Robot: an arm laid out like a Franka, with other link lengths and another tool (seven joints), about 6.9 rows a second.
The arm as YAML. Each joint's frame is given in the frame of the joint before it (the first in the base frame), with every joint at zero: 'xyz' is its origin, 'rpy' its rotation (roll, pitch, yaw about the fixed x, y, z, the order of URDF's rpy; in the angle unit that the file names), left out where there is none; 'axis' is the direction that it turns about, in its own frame. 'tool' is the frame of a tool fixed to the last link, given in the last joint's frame.
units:
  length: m
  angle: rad
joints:
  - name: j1
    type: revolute
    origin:
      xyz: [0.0, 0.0, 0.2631]
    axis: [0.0, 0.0, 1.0]
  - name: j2
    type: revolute
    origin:
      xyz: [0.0, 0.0, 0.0]
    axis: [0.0, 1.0, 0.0]
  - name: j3
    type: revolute
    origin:
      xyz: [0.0, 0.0, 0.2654]
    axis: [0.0, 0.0, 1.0]
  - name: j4
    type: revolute
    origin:
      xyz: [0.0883, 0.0, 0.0]
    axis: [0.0, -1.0, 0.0]
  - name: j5
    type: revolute
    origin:
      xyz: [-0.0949, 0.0, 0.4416]
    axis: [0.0, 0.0, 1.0]
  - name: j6
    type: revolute
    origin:
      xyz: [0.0, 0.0, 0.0]
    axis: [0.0, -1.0, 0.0]
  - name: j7
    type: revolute
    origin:
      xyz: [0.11, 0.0, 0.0]
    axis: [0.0, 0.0, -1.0]
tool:
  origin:
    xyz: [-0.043, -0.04, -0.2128]
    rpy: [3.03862, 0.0, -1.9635]
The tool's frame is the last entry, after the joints.
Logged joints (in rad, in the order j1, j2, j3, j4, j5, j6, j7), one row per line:
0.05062 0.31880 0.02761 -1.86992 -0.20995 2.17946 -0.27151
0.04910 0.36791 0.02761 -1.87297 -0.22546 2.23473 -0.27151
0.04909 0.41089 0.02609 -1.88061 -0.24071 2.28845 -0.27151
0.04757 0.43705 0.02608 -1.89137 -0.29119 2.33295 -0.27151
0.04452 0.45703 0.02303 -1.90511 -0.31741 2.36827 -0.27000
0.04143 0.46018 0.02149 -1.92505 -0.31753 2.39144 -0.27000
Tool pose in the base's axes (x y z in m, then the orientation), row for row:
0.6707 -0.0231 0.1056 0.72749 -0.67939 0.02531 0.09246
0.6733 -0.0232 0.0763 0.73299 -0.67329 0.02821 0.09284
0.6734 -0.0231 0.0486 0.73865 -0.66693 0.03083 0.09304
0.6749 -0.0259 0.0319 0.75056 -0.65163 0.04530 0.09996
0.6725 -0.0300 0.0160 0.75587 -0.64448 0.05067 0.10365
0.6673 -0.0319 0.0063 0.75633 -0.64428 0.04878 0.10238
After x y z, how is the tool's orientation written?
As a quaternion, x y z w.
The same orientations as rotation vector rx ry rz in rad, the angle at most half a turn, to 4 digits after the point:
2.1600 -2.0172 0.0751
2.1758 -1.9986 0.0837
2.1924 -1.9795 0.0915
2.2188 -1.9263 0.1339
2.2297 -1.9011 0.1495
2.2327 -1.9019 0.1440

